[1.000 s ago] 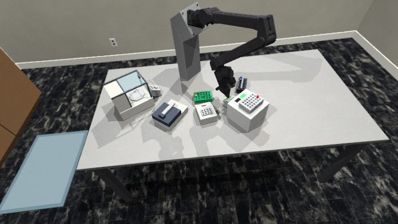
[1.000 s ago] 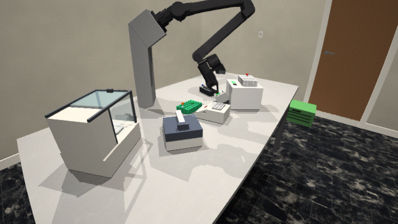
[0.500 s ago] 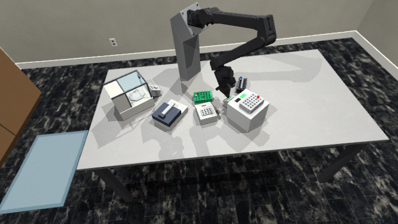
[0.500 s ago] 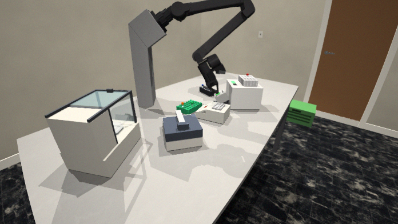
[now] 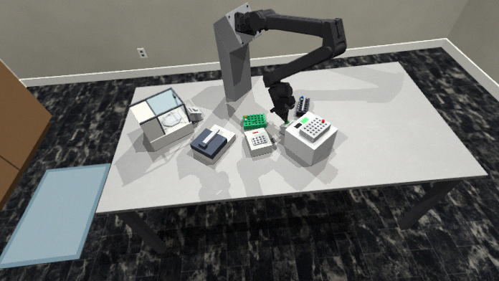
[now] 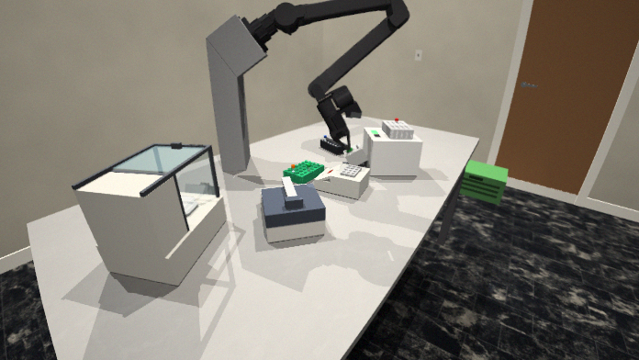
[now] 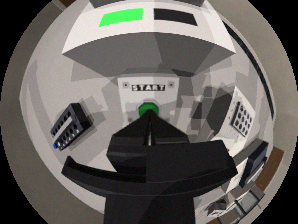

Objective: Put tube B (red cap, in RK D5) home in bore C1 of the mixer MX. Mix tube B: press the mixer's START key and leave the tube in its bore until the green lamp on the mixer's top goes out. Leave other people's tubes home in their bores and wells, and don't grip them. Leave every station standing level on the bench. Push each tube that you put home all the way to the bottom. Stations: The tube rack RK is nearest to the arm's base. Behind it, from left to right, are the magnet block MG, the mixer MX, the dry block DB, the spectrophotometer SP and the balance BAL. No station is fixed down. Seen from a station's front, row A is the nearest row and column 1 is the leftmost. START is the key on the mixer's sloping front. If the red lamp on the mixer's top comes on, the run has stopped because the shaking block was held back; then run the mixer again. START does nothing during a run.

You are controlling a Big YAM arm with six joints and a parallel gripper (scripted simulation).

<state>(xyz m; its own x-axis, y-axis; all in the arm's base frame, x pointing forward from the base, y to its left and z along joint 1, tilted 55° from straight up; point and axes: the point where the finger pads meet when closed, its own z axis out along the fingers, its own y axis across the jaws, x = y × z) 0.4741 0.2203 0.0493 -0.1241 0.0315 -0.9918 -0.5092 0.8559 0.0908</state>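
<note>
My gripper is now 1 cm to the right of the green start key and 1 cm above it. Round my hand: green tube rack RK: 17 cm to the right, 6 cm below, 6 cm behind; then dry block DB: 15 cm to the right, 10 cm ahead, 5 cm below; then pale-capped tube: 18 cm to the right, 5 cm below, 3 cm behind.
</note>
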